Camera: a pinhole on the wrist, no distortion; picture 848 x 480 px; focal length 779.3 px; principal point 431.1 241.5 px. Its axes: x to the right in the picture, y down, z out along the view. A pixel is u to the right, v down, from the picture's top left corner.
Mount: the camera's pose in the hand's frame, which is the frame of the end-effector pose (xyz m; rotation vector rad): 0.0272 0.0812 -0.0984 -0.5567 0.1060 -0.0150
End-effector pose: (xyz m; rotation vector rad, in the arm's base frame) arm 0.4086 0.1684 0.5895 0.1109 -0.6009 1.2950
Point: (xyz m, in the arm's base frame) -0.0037 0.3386 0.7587
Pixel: 601 399
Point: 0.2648 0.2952 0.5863
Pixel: 706 383
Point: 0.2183 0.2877 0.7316
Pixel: 696 100
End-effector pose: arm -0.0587 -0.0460 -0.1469 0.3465 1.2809 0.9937
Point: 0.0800 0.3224 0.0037
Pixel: 635 143
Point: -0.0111 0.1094 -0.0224
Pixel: 388 53
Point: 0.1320 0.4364 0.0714
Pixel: 626 198
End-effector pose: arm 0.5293 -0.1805 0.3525 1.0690 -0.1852 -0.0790
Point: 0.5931 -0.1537 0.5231
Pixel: 585 202
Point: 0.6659 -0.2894 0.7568
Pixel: 656 232
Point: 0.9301 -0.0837 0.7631
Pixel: outside the picture
